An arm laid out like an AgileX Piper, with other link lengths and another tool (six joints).
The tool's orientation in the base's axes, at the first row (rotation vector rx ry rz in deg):
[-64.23 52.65 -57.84]
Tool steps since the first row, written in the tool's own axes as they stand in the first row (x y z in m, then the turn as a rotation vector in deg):
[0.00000 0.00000 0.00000 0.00 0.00 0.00]
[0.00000 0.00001 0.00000 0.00 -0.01 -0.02]
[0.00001 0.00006 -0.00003 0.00 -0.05 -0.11]
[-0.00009 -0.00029 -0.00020 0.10 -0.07 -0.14]
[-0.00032 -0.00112 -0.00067 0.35 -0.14 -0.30]
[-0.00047 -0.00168 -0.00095 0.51 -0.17 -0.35]
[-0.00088 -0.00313 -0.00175 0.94 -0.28 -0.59]
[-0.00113 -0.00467 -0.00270 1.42 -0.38 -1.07]
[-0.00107 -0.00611 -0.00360 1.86 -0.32 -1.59]
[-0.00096 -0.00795 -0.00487 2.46 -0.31 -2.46]
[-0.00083 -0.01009 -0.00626 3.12 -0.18 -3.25]
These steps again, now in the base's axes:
[0.00000 0.00000 0.00000 0.00 0.00 0.00]
[0.00000 0.00000 -0.00001 -0.02 -0.01 0.01]
[-0.00002 -0.00001 -0.00007 -0.11 -0.04 0.03]
[-0.00026 0.00000 0.00025 -0.12 -0.14 0.03]
[-0.00091 -0.00002 0.00099 -0.21 -0.43 0.05]
[-0.00131 -0.00002 0.00149 -0.21 -0.60 0.06]
[-0.00242 -0.00003 0.00279 -0.33 -1.09 0.09]
[-0.00365 -0.00024 0.00412 -0.67 -1.69 0.05]
[-0.00472 -0.00073 0.00535 -1.02 -2.24 -0.14]
[-0.00619 -0.00141 0.00689 -1.67 -3.05 -0.37]
[-0.00782 -0.00218 0.00870 -2.20 -3.87 -0.70]

